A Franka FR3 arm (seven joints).
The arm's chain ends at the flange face. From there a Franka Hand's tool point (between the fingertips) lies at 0.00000 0.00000 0.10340 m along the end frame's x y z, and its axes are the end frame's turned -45 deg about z.
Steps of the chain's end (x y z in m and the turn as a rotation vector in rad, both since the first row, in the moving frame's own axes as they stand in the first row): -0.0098, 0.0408, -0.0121, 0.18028, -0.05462, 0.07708; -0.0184, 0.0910, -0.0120, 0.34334, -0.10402, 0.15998; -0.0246, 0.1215, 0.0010, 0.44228, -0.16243, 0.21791; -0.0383, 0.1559, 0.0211, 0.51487, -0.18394, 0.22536; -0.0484, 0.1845, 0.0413, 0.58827, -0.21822, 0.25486
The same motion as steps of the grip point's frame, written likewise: -0.0260, 0.0052, -0.0139, 0.16610, 0.08886, 0.07708; -0.0577, 0.0208, -0.0186, 0.31633, 0.16922, 0.15998; -0.0790, 0.0284, -0.0102, 0.42759, 0.19788, 0.21791; -0.1089, 0.0376, 0.0061, 0.49413, 0.23400, 0.22536; -0.1324, 0.0450, 0.0217, 0.57027, 0.26166, 0.25486
